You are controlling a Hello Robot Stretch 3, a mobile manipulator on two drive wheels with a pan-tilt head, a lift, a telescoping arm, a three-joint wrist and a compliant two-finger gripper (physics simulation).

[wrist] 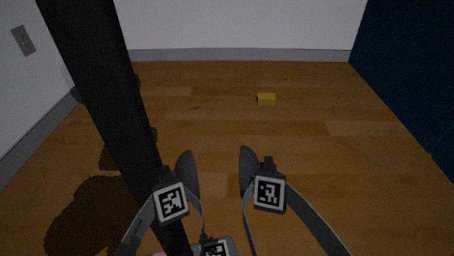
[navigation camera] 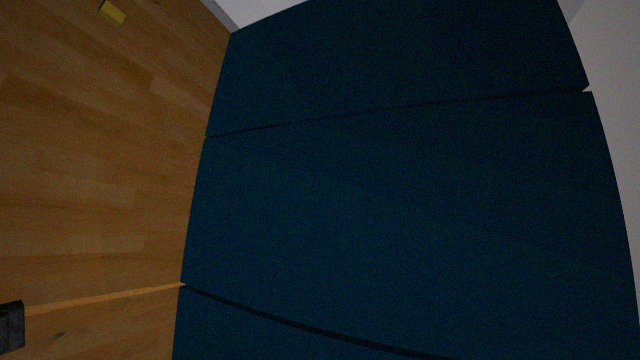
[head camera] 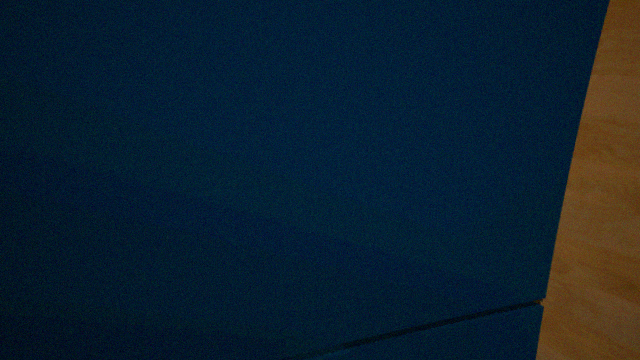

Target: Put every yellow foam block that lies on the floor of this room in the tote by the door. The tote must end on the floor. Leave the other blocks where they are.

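Frame: origin at the robot's base, x left, y back, z up, level; millimetres.
Where they show: gripper, fingertip midpoint: (wrist: 216,165).
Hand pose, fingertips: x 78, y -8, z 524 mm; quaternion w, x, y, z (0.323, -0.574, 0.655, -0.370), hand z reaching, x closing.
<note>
After its pixels a point has its place.
A yellow foam block (navigation camera: 112,13) {x 850, y -410, z 45 mm} (wrist: 266,99) {x 833, y -407, z 41 mm} lies on the wood floor. In the navigation camera it is at the top left; in the wrist view it lies beyond the fingers, a little to the right, in front of the far wall. My gripper (wrist: 216,165) {x 77, y -8, z 524 mm} is open, with a gap between its two fingertips, and no thing is between them. It is short of the block and above the floor. The tote does not show in these views.
A tall dark blue panelled surface (head camera: 300,150) {x -92, y -842, z 839 mm} (navigation camera: 390,200) {x -67, y -850, z 1181 mm} (wrist: 415,60) {x 643, y -1050, z 276 mm} stands on the right in the wrist view. A black post (wrist: 102,95) crosses the wrist view's left side. White walls (wrist: 240,25) {x 1442, y -444, z 243 mm} with a grey baseboard (wrist: 240,55) {x 1427, y -444, z 37 mm} stand at the back and left.
</note>
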